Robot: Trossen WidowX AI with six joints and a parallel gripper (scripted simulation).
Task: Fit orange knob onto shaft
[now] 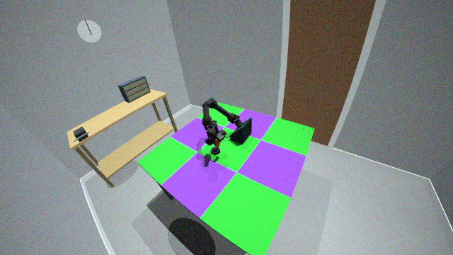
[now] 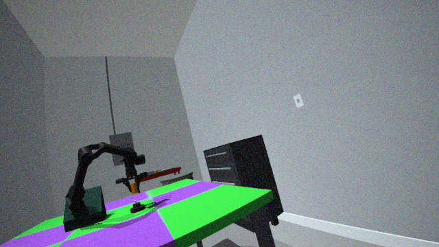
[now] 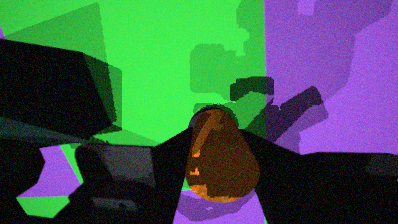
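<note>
Now: the pedestal 1 cm behind my gripper tip, 5 cm to the right of it and 8 cm below it. Also, from my gripper tip: orange knob: 3 cm above.
</note>
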